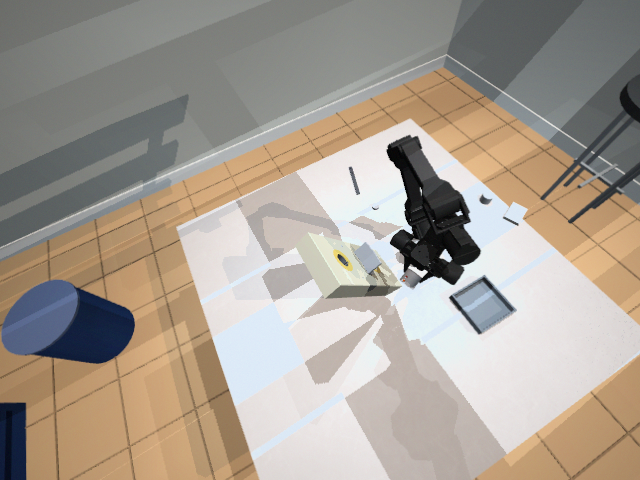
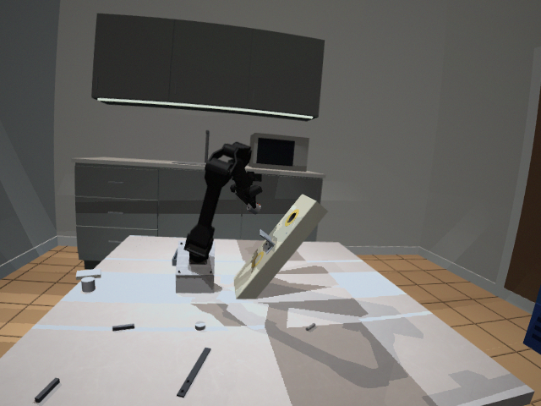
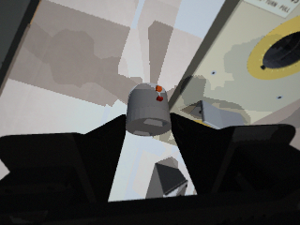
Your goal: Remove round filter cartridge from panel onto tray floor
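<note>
The tray lies 29 cm below my gripper tip, 25 cm behind it and 15 cm to the left of it. The rest, counted from my gripper tip: filter cartridge: right at my gripper tip; beige block: 65 cm behind, 29 cm below, 6 cm to the right.
</note>
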